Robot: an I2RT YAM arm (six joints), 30 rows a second.
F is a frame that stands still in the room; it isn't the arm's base.
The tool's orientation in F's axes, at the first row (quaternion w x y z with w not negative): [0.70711 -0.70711 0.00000 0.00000]
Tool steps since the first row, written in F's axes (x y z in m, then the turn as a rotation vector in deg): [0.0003 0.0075 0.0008 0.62 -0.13 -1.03]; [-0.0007 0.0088 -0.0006 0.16 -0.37 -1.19]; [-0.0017 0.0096 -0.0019 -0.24 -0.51 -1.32]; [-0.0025 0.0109 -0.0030 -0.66 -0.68 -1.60]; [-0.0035 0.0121 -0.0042 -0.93 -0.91 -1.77]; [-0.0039 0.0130 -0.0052 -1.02 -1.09 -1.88]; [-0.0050 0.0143 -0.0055 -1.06 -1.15 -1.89]
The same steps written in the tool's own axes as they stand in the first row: [0.0003 -0.0008 0.0075 0.62 1.03 -0.13]; [-0.0007 0.0006 0.0088 0.16 1.19 -0.37]; [-0.0017 0.0019 0.0096 -0.24 1.32 -0.51]; [-0.0025 0.0030 0.0109 -0.66 1.60 -0.68]; [-0.0035 0.0042 0.0121 -0.93 1.77 -0.91]; [-0.0039 0.0052 0.0130 -1.02 1.88 -1.09]; [-0.0050 0.0055 0.0143 -1.06 1.89 -1.15]
